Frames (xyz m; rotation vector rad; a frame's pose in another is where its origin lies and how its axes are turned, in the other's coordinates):
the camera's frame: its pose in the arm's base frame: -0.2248 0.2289 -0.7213 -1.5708 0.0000 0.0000
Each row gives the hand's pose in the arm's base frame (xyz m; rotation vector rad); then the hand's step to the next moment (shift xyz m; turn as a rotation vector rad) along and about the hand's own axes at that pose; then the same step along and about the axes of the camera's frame.
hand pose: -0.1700 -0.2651 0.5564 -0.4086 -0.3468 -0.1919
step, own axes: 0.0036 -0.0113 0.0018 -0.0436 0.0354 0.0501
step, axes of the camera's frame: 0.0000 -0.0069 -0.0098 -0.0459 -0.0146 0.0578
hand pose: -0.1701 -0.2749 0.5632 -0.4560 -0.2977 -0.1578
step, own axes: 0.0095 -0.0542 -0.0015 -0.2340 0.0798 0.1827
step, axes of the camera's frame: -0.0023 -0.0239 -0.0495 -0.2490 -0.0495 0.1734
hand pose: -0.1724 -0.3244 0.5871 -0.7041 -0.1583 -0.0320
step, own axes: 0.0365 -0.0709 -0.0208 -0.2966 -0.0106 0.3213
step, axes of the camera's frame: 0.0330 -0.0356 -0.0666 -0.3369 -0.2018 0.1926
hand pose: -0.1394 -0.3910 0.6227 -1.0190 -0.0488 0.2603
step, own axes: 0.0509 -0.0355 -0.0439 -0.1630 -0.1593 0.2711
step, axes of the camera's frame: 0.0632 -0.0029 -0.0422 -0.1709 -0.2906 0.1087
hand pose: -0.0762 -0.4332 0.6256 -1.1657 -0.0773 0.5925
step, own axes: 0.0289 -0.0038 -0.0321 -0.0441 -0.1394 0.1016
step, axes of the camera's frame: 0.0374 0.0168 -0.0142 -0.0179 -0.1749 0.0280
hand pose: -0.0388 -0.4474 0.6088 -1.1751 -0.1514 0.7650
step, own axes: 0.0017 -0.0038 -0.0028 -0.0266 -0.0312 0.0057
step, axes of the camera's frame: 0.0044 -0.0017 -0.0018 -0.0082 -0.0368 -0.0171
